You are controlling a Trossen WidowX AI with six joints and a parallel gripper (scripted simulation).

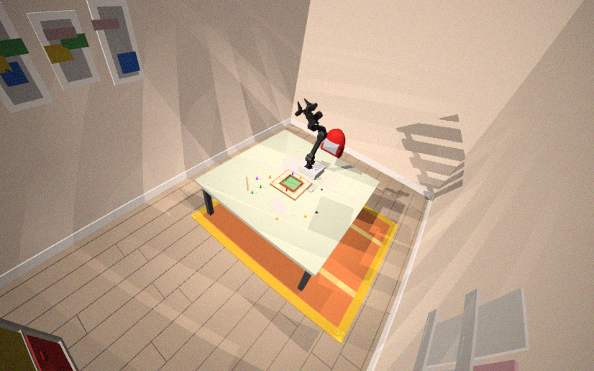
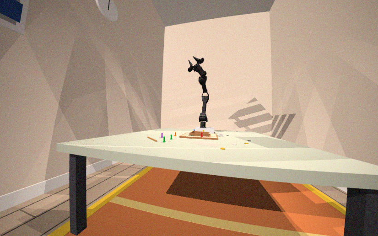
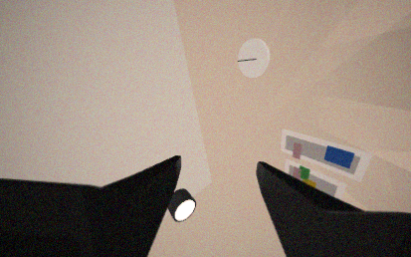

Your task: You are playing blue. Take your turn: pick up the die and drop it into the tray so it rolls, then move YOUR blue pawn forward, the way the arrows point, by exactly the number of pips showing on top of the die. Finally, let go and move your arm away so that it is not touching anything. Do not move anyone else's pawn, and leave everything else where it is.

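Now: gripper tip 30 mm short of the white die, 300 mm to the right of it and 740 mm above it. Round my gripper tip: yellow pawn (30 mm behind, 140 mm to the left, 730 mm below); blue pawn (20 mm behind, 50 mm to the left, 730 mm below); orange pawn (180 mm ahead, 70 mm to the right, 740 mm below).
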